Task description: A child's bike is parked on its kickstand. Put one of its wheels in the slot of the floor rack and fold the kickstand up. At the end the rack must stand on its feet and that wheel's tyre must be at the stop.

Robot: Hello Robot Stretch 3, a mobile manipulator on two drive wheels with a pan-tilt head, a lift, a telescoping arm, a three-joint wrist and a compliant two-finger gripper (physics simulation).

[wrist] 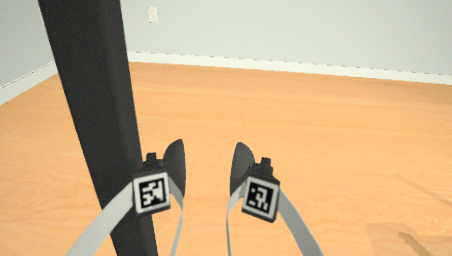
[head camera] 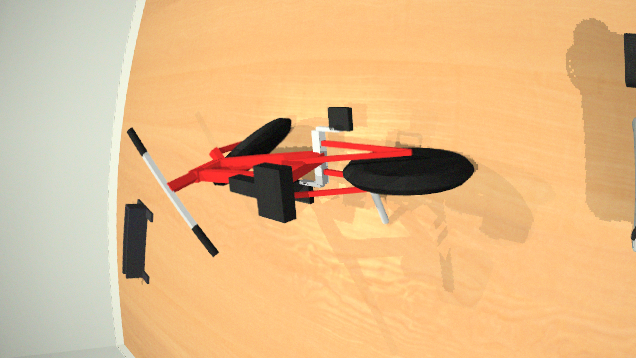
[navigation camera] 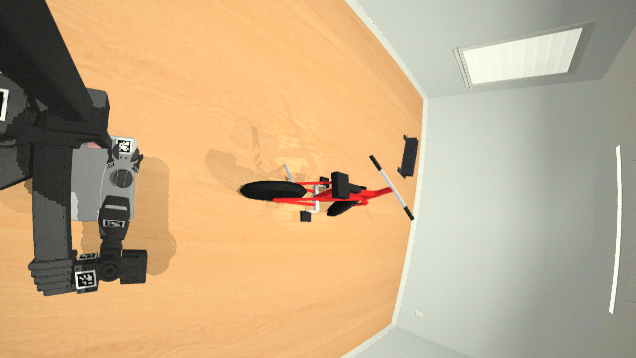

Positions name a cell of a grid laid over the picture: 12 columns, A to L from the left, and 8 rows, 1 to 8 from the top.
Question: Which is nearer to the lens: the front wheel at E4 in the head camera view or the rear wheel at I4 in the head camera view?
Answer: The rear wheel.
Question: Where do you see a dark grey floor rack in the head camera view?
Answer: C5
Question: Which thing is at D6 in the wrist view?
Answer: My gripper.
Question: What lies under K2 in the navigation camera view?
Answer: A blinded window.
